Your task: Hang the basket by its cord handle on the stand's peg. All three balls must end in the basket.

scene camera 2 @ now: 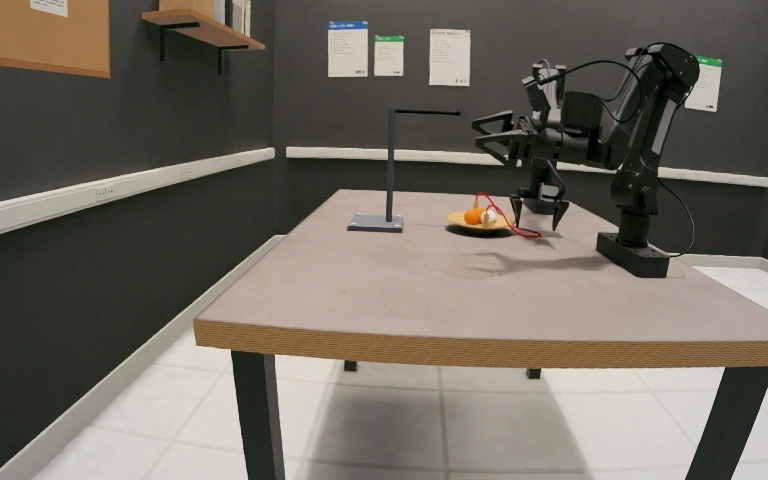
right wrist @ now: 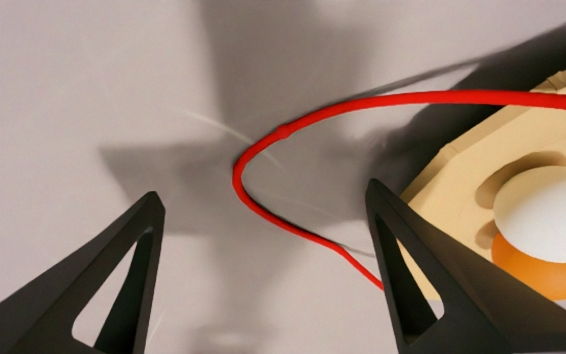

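Where they show: left gripper, fingertip midpoint: point(scene camera 2: 473, 132); right gripper, fingertip midpoint: point(scene camera 2: 535, 229) point(right wrist: 264, 193); left arm's base at its link origin: point(scene camera 2: 630, 248).
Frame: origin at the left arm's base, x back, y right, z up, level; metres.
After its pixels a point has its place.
Note:
The shallow yellow basket point(scene camera 2: 478, 228) @[y 0.174, x -0.299, z -0.010 m] point(right wrist: 450, 175) @[y 0.211, x -0.216, z -0.005 m] sits on the table. An orange ball point(scene camera 2: 473, 216) point(right wrist: 530, 275) and a white ball point(scene camera 2: 491, 217) @[y 0.215, x -0.260, z 0.009 m] point(right wrist: 532, 215) @[y 0.225, x -0.245, z 0.008 m] are in it; I cannot make out a third. The red cord handle point(scene camera 2: 538, 234) @[y 0.203, x -0.139, z -0.029 m] point(right wrist: 450, 97) @[y 0.179, x -0.209, z -0.011 m] rises from the basket and droops past its rim to the table. My right gripper point(scene camera 2: 535, 227) @[y 0.221, x -0.142, z -0.018 m] point(right wrist: 264, 193) @[y 0.221, x -0.142, z -0.018 m] is open, pointing down, with the cord's bend between its spread fingers, not gripped. My left gripper point(scene camera 2: 476, 131) @[y -0.043, x -0.366, z 0.213 m] is open and empty, level, high above the table. The stand point(scene camera 2: 390, 169) @[y 0.253, x -0.511, z 0.112 m] is upright, its bare peg point(scene camera 2: 427, 112) @[y 0.253, x -0.426, z 0.254 m] pointing toward the left gripper.
The stand's flat grey base point(scene camera 2: 373, 224) @[y 0.220, x -0.548, z -0.020 m] rests on the table point(scene camera 2: 362, 283) @[y -0.160, x -0.550, z -0.032 m] at the left of the basket in the scene view. The left arm's black base point(scene camera 2: 631, 257) @[y -0.066, x -0.035, z -0.001 m] stands at the table's right side. Wall posters and a shelf point(scene camera 2: 209, 31) are beyond the table.

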